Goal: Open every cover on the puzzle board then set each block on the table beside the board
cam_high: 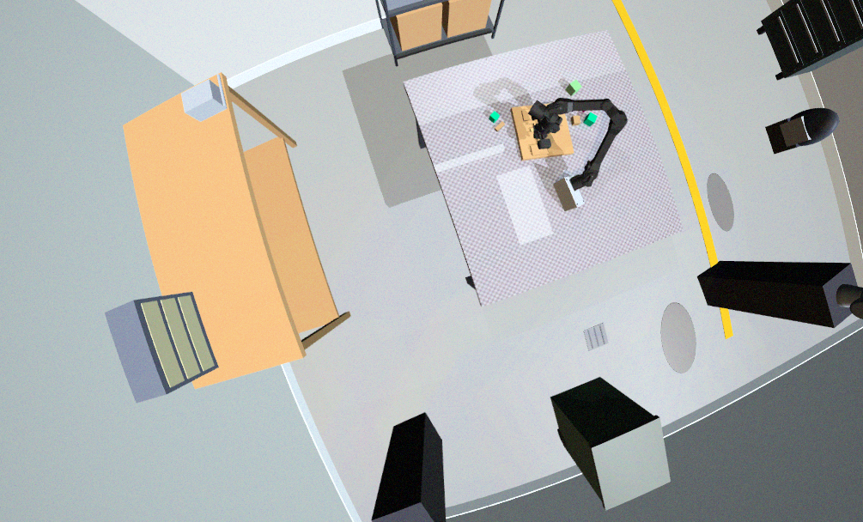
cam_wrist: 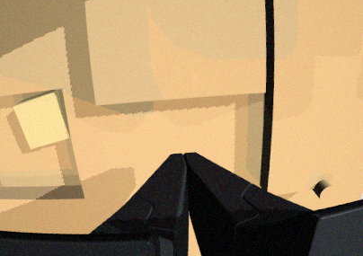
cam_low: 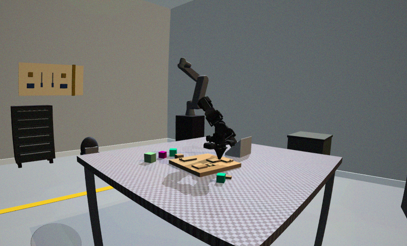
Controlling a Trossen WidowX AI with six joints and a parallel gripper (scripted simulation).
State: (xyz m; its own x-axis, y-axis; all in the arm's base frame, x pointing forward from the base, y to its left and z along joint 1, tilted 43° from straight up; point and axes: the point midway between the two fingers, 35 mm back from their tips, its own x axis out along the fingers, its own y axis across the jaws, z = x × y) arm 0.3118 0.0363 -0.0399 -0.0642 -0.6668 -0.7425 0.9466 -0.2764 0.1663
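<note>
Right now the puzzle board is 3 cm ahead of my gripper tip, 9 cm to the right of it and 2 cm below it. From my gripper tip the other things lie so: magenta block: 5 cm ahead, 39 cm to the right, 2 cm below; light green block: 17 cm ahead, 38 cm to the right, 2 cm below.
</note>
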